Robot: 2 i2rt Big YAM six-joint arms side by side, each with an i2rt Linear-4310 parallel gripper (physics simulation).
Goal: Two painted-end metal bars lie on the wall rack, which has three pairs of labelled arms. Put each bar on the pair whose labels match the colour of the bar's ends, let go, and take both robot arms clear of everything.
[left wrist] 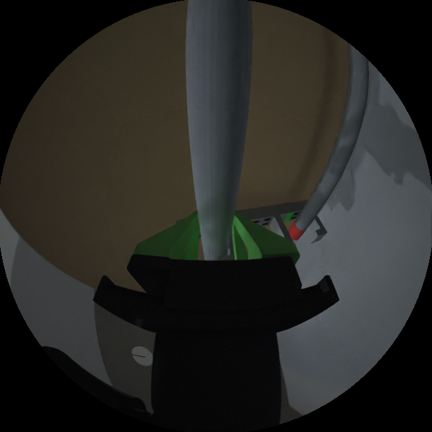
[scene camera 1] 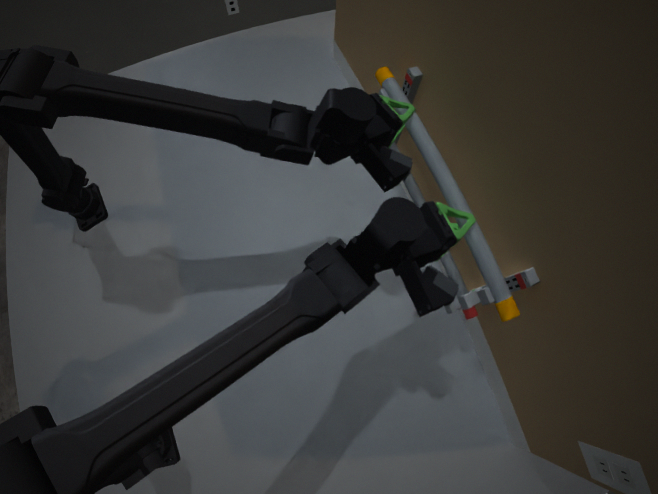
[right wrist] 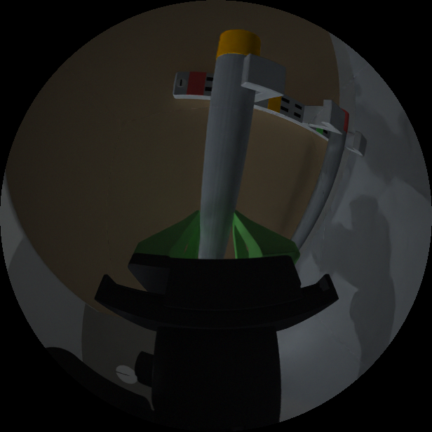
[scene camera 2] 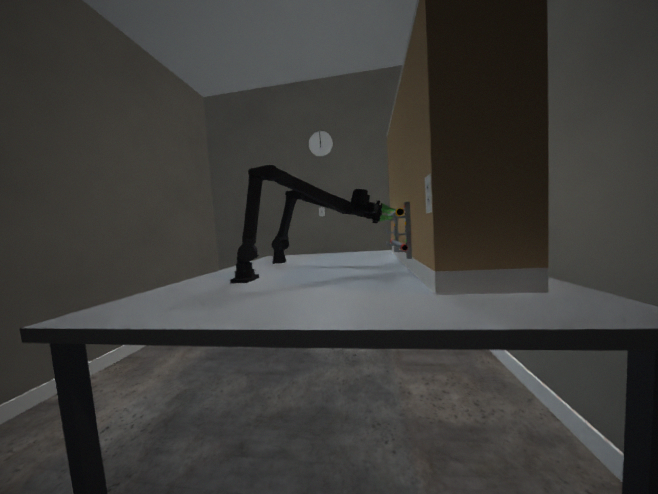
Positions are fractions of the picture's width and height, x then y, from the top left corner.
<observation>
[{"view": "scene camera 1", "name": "my right gripper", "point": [0.71, 0.45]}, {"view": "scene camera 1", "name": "red-ended bar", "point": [0.68, 0.53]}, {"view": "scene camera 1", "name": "orange-ended bar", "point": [0.75, 0.55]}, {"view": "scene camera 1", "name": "tan wall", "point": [0.82, 0.24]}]
</observation>
